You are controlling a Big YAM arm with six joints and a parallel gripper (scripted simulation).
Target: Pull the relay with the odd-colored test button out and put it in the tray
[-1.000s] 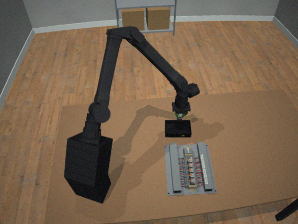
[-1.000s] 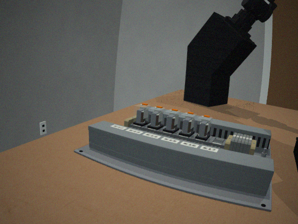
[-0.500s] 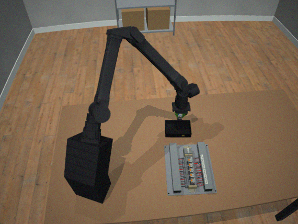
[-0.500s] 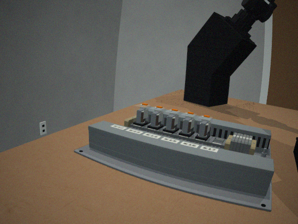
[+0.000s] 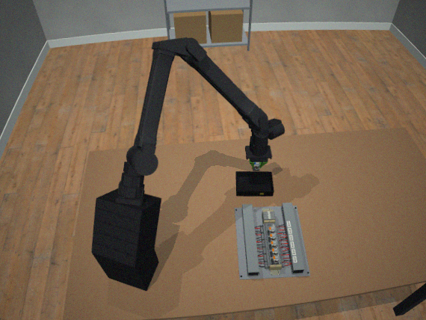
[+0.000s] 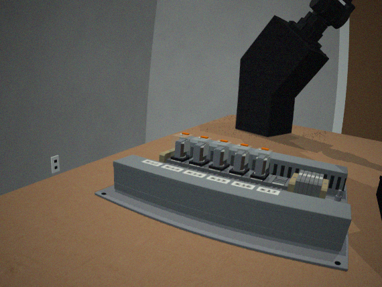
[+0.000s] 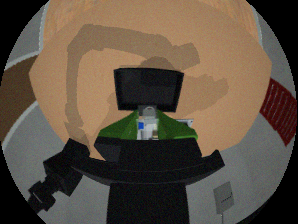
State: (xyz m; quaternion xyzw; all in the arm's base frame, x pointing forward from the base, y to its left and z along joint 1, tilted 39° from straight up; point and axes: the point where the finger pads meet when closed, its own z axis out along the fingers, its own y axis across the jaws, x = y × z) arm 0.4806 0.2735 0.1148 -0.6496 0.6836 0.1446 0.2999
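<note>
The black tray lies 120 mm below my hand. From my hand the other things lie so: relay (right at my hand).
</note>
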